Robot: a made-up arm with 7 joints.
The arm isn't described. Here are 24 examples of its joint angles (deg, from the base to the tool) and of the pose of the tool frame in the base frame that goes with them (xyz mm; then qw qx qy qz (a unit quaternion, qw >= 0)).
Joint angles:
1: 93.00 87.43 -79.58 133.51 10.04 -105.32 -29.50
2: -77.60 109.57 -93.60 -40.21 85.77 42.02 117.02
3: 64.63 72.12 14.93 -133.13 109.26 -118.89 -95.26
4: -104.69 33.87 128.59 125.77 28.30 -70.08 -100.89
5: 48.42 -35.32 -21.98 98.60 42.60 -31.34 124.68
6: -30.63 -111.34 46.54 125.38 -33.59 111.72 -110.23
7: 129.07 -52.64 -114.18 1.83 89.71 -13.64 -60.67
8: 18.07 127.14 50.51 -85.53 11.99 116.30 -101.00
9: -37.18 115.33 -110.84 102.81 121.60 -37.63 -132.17
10: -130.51 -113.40 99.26 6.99 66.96 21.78 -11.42
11: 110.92 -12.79 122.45 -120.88 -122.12 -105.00 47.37
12: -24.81 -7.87 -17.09 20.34 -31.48 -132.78 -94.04
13: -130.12 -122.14 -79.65 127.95 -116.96 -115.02 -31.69
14: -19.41 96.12 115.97 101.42 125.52 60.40 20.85
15: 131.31 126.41 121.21 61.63 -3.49 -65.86 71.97
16: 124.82 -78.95 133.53 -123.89 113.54 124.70 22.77
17: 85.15 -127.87 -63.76 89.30 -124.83 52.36 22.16
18: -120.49 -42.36 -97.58 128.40 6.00 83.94 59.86
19: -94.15 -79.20 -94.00 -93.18 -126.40 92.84 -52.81
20: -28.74 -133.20 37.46 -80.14 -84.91 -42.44 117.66
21: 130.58 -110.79 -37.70 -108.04 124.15 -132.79 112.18
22: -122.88 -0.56 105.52 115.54 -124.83 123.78 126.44
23: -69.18 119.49 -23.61 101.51 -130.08 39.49 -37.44
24: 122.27 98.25 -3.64 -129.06 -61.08 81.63 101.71
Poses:
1: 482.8 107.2 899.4 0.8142 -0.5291 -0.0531 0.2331
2: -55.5 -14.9 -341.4 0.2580 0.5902 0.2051 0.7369
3: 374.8 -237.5 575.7 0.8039 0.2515 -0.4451 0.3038
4: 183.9 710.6 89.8 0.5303 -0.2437 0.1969 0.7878
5: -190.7 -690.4 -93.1 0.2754 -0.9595 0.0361 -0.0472
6: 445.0 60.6 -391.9 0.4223 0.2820 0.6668 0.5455
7: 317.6 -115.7 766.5 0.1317 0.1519 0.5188 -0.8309
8: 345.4 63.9 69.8 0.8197 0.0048 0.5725 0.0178
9: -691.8 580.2 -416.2 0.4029 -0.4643 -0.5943 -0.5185
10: -97.5 -240.6 -178.7 0.7852 0.4189 0.2173 -0.4010
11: 255.8 -32.5 142.4 0.0314 0.7261 -0.6350 -0.2618
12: -717.6 -439.5 -232.5 0.1289 0.7606 0.4347 -0.4647
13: 543.8 -15.9 -46.7 0.4807 -0.6536 -0.1649 -0.5609
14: -169.0 65.7 -224.5 0.1763 -0.5545 0.0631 -0.8108
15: -89.8 -330.5 316.2 0.4345 -0.4792 -0.0883 -0.7575
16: 439.4 -98.3 94.2 0.0690 0.8676 0.4635 -0.1665
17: -383.6 208.0 751.5 0.5725 0.6601 -0.3333 0.3541
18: 103.9 -206.9 -702.0 0.6267 0.0638 0.0624 0.7741
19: 172.7 -603.9 -689.5 0.9874 0.1477 -0.0286 -0.0481
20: -160.8 79.2 -552.4 0.5945 -0.5073 -0.0640 0.6205
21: -65.9 169.2 916.0 0.9252 0.0569 -0.3664 0.0805
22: -26.5 46.4 285.4 0.6915 0.3331 -0.2020 -0.6083
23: -531.9 135.8 -30.6 0.3042 -0.0647 0.8476 -0.4300
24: 758.5 162.7 -28.3 0.6077 0.2314 0.3602 -0.6688
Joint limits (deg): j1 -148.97..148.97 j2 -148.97..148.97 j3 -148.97..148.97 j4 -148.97..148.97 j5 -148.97..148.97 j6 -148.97..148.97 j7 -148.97..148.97
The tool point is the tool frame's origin. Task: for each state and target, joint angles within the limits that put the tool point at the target. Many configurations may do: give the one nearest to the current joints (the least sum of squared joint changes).
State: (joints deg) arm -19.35 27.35 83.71 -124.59 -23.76 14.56 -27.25
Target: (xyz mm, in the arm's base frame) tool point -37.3 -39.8 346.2
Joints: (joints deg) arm -46.60 33.72 87.12 -123.67 -5.81 15.65 -8.65
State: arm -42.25 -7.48 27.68 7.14 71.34 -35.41 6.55
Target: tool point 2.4 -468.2 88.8
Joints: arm -40.82 2.86 15.25 20.63 61.83 -53.97 -9.91
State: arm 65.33 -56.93 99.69 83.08 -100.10 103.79 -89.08
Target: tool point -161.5 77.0 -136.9
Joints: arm 77.95 -65.84 84.05 88.10 -115.12 102.10 -96.39
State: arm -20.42 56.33 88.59 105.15 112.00 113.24 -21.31
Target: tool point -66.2 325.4 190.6
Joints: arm -11.33 68.22 94.63 82.68 89.03 122.67 -37.49
